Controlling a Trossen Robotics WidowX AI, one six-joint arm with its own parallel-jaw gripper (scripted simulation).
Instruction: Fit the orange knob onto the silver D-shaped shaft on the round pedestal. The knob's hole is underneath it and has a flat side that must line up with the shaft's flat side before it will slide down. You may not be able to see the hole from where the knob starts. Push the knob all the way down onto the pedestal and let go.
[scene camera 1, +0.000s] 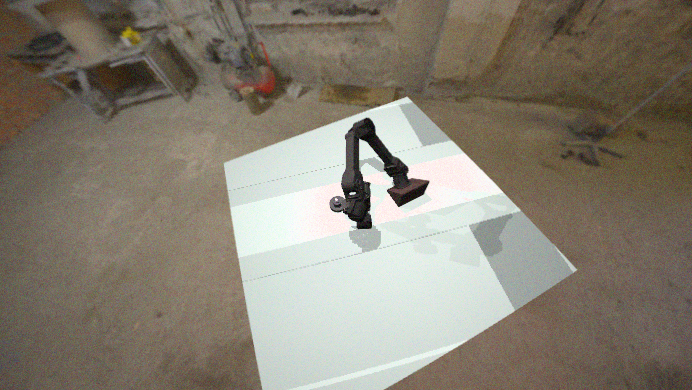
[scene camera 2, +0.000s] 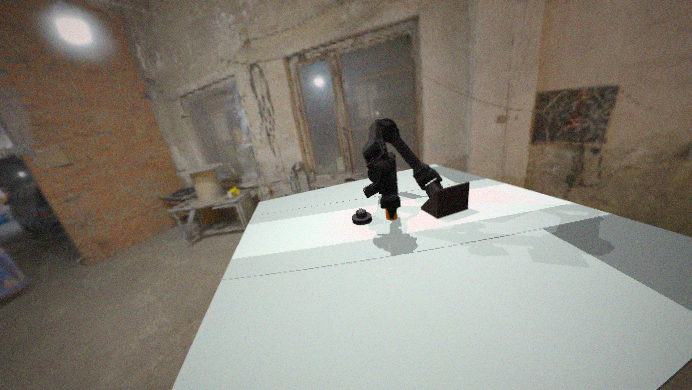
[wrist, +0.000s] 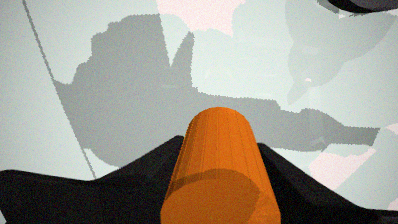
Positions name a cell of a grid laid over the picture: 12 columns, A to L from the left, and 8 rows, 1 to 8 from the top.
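Gripper state: my gripper (scene camera 2: G5), (wrist: G6) holds an orange knob (wrist: G6).
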